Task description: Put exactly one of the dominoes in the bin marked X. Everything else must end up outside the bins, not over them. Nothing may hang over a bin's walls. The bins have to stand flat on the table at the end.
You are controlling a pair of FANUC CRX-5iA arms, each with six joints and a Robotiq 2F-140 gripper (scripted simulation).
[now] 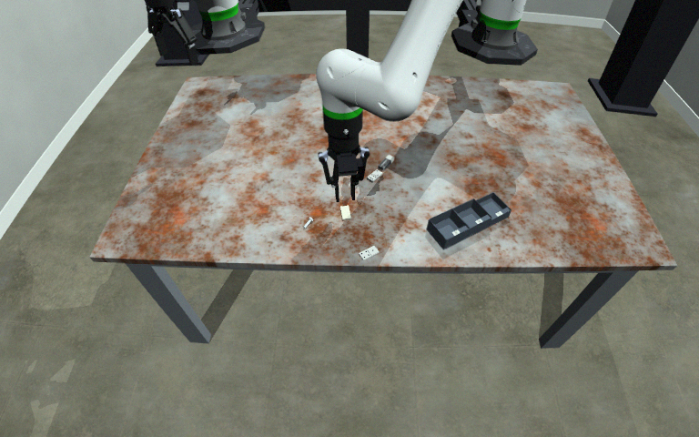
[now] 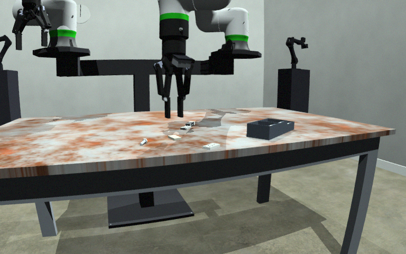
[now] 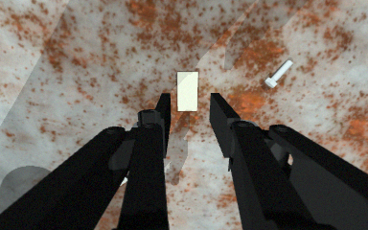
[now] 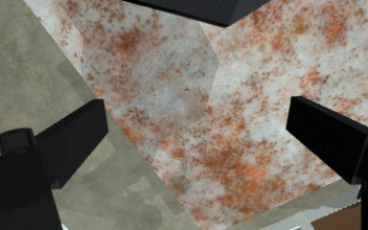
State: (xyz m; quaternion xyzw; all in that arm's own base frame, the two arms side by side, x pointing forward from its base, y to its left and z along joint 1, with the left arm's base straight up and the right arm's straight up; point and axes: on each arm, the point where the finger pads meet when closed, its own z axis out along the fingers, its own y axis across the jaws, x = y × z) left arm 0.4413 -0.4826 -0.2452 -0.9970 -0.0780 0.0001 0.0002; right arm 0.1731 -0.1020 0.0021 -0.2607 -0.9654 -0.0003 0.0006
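Note:
Right now my left hand is 10 cm above the plain cream domino. The rest, counted from my left hand: dark three-bin tray 1 cm ahead, 37 cm to the left, 8 cm below; bolt 4 cm ahead, 10 cm to the right, 10 cm below.

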